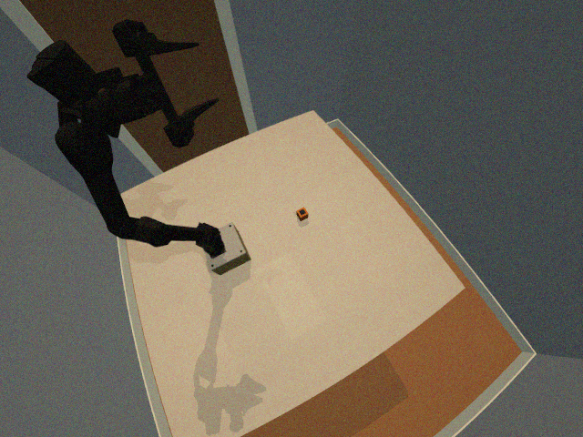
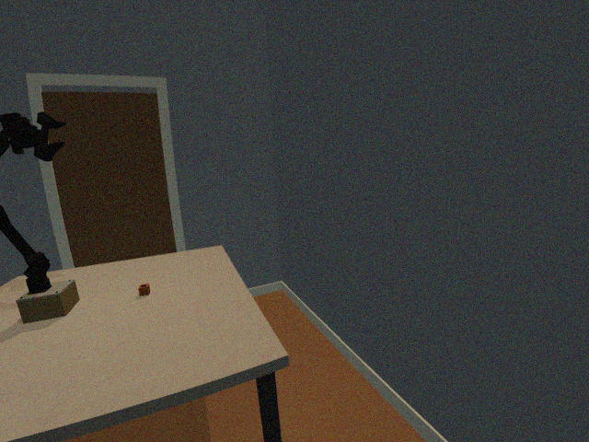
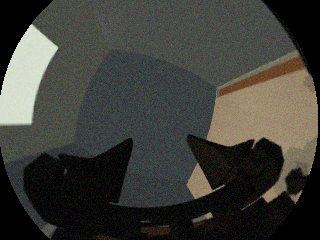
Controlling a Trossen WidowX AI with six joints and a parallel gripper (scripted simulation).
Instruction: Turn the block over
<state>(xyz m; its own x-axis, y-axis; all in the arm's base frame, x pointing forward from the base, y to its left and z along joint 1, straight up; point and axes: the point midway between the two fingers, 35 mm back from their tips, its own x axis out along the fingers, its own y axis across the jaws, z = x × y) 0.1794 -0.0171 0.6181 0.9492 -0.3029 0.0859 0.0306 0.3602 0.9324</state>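
Now: gripper tip 18 cm short of the orange block, 2 cm to the right of it and 69 cm above it.
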